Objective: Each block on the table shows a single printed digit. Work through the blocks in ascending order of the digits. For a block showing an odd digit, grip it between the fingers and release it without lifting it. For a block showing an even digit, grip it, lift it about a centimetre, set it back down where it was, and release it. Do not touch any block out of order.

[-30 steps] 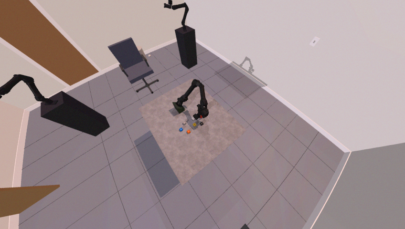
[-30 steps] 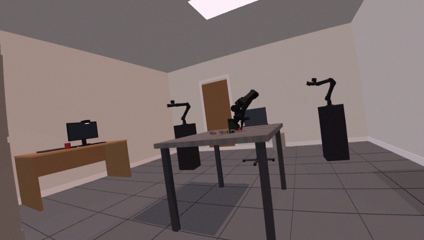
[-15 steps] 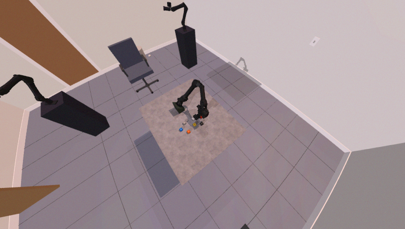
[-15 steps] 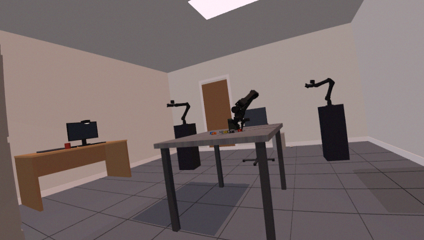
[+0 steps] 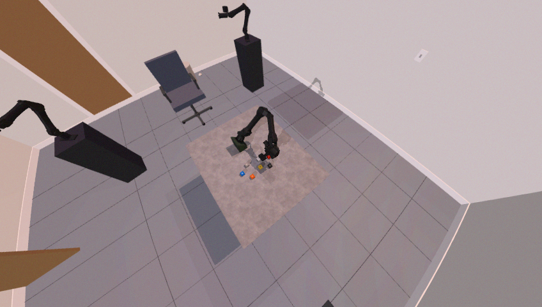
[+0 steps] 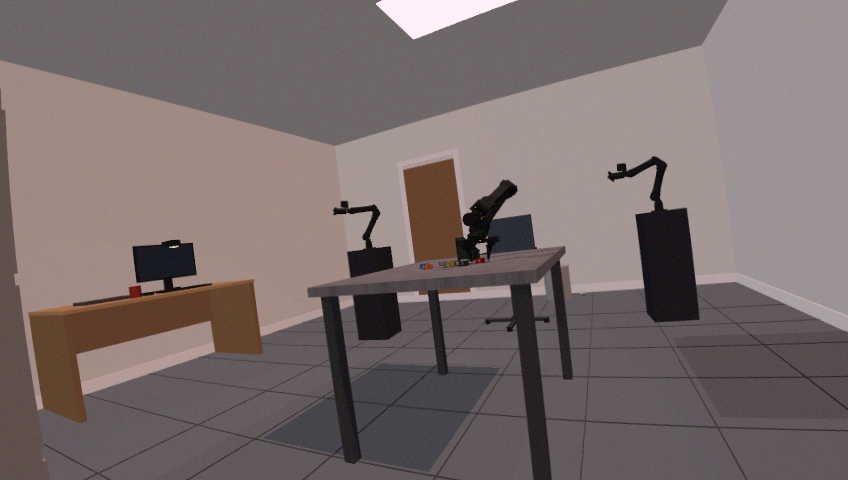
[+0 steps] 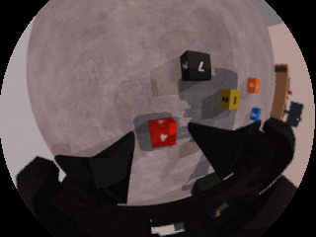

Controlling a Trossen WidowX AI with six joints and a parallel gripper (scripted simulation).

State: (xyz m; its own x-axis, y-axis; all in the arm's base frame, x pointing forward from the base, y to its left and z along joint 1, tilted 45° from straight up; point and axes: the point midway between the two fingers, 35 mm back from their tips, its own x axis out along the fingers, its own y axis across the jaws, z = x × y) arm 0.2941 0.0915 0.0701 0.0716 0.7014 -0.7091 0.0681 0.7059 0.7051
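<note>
Right now the red block is right at my gripper tip. Also, from my gripper tip: yellow block: 130 mm to the right, 20 mm ahead; orange block: 230 mm to the right, 50 mm ahead; dark grey block: 70 mm ahead, 50 mm to the right.
</note>
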